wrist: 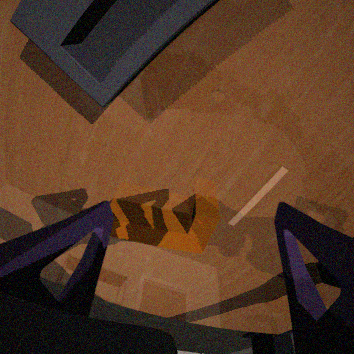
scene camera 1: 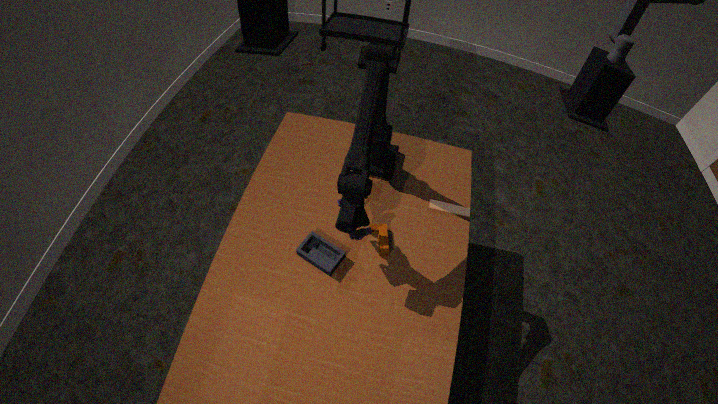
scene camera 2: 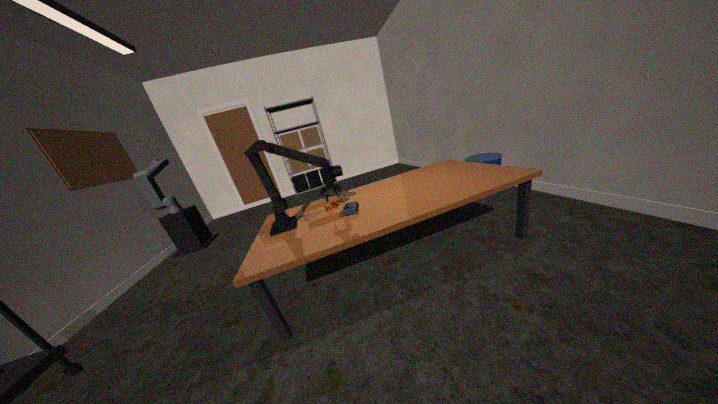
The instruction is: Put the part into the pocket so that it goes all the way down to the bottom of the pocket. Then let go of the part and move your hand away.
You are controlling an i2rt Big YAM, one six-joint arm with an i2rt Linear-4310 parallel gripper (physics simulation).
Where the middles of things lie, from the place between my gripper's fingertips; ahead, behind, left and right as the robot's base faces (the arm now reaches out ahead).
Scene:
Now: hand 2 cm past the orange part [wrist: 132, 221], 9 cm to the right of it and 7 cm above it. Also, from my hand: pocket block [scene camera 1: 324, 255] 9 cm ahead, 9 cm to the right, 7 cm below.

